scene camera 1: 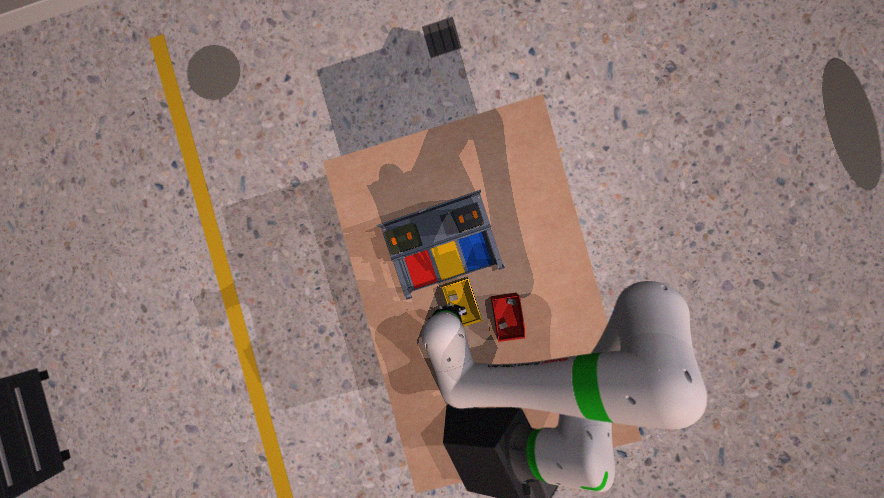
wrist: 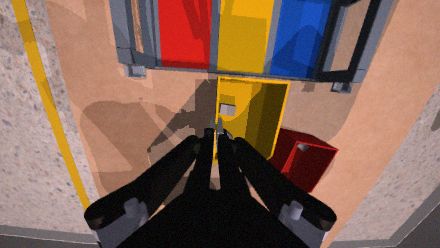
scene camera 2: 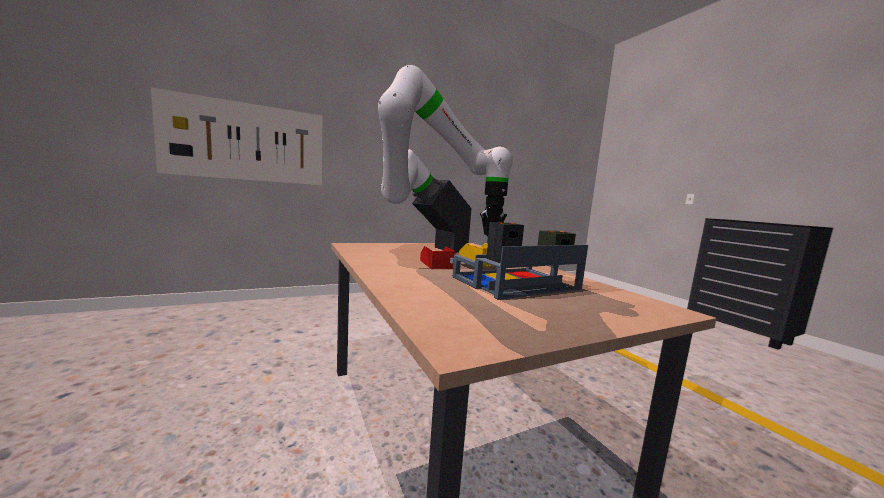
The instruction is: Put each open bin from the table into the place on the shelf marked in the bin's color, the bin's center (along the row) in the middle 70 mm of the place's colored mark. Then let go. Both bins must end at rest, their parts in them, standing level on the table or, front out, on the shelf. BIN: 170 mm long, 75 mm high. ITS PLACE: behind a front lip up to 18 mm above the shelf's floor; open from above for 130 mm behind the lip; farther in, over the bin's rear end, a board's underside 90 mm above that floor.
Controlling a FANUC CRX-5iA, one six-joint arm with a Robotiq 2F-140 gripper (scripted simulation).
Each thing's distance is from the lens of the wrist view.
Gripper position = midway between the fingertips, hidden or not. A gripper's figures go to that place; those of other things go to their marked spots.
my gripper [wrist: 215, 124]: 0.21 m
yellow bin [wrist: 260, 103]: 0.26 m
red bin [wrist: 304, 169]: 0.40 m
colored mark [wrist: 298, 40]: 0.32 m
The marked spots on the yellow bin and the red bin are 0.22 m apart.
